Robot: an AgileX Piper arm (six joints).
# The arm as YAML. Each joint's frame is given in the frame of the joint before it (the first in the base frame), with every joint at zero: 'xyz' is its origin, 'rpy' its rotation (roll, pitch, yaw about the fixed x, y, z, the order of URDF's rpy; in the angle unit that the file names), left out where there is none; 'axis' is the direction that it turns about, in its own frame. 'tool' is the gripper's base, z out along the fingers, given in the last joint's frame.
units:
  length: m
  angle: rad
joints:
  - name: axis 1
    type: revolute
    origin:
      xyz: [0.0, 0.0, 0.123]
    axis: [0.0, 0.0, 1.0]
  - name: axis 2
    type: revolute
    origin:
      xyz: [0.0, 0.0, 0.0]
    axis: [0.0, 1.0, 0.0]
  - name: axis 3
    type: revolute
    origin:
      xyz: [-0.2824, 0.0, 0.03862]
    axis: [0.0, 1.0, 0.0]
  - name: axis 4
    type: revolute
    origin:
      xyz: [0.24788, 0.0, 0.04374]
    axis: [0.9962, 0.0, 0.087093]
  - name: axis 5
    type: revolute
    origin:
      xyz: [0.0, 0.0, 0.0]
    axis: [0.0, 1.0, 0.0]
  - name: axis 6
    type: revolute
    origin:
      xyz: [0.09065, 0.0, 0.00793]
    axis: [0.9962, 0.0, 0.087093]
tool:
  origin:
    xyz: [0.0, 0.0, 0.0]
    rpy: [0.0, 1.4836, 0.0]
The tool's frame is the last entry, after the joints.
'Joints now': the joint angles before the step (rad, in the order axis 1, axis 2, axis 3, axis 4, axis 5, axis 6). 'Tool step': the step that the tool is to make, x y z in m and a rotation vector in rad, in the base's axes. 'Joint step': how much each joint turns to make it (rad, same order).
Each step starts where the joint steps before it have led.
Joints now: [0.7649, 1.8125, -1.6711, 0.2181, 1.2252, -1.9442]
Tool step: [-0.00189, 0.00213, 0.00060, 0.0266, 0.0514, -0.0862]
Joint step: [0.0013, 0.0000, 0.0000, 0.0283, -0.0013, 0.0919]
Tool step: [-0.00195, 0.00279, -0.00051, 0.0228, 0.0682, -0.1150]
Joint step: [0.0028, 0.0030, -0.0001, 0.0276, 0.0000, 0.1255]
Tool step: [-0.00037, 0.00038, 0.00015, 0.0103, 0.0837, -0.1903]
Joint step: [0.0000, 0.0000, 0.0001, 0.0064, 0.0000, 0.2059]
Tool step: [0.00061, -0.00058, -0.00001, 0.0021, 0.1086, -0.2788]
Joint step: [0.0000, 0.0000, -0.0008, -0.0103, 0.0000, 0.3028]
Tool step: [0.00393, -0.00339, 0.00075, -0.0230, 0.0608, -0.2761]
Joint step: [0.0000, -0.0001, -0.0072, -0.0623, 0.0000, 0.3004]
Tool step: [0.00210, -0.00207, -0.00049, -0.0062, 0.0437, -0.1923]
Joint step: [0.0000, 0.0000, -0.0003, -0.0351, -0.0008, 0.2065]
